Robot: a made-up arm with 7 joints.
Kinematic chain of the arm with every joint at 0, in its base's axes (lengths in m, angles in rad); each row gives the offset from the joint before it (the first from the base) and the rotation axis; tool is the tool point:
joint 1: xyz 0 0 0.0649 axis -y
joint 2: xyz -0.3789 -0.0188 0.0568 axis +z
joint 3: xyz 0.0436 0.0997 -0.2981 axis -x
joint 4: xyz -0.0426 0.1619 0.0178 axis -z
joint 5: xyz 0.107 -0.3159 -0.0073 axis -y
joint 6: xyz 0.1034 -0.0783 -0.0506 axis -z
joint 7: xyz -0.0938 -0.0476 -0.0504 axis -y
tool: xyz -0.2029 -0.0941 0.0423
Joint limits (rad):
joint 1: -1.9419..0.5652
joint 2: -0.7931..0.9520
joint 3: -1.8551..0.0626
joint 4: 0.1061..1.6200
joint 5: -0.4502..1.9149
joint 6: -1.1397..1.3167
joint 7: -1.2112..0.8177
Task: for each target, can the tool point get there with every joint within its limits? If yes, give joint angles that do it. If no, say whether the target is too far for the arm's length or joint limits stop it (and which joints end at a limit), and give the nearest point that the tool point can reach.
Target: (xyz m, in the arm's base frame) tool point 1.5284 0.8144 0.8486
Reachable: no: too far | nearest point 0.3643 0.3980 0.8159 | short by 1.237 m
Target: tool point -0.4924 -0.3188 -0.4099
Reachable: yes | joints 0.2569 -0.4859 -0.4124 0.3187 0.0549 -0.6241 -0.9576
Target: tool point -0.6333 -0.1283 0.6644
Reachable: yes | joints -1.4565 -0.1064 -1.0999 0.5611 0.5319 -0.4980 -0.7911
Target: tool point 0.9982 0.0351 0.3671
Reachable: no: joint limits stop it (at a limit: joint 1, joint 3, joint 4, joint 5, joint 7) | nearest point 0.3767 0.0544 0.7108 | short by 0.710 m
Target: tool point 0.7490 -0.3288 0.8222
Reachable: no: joint limits stop it (at a limit: joint 1, joint 4, joint 5, joint 7) | nearest point 0.4050 -0.2738 0.8422 | short by 0.349 m
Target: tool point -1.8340 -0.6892 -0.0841
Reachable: no: too far | nearest point -1.1262 -0.3572 -0.0266 | short by 0.784 m
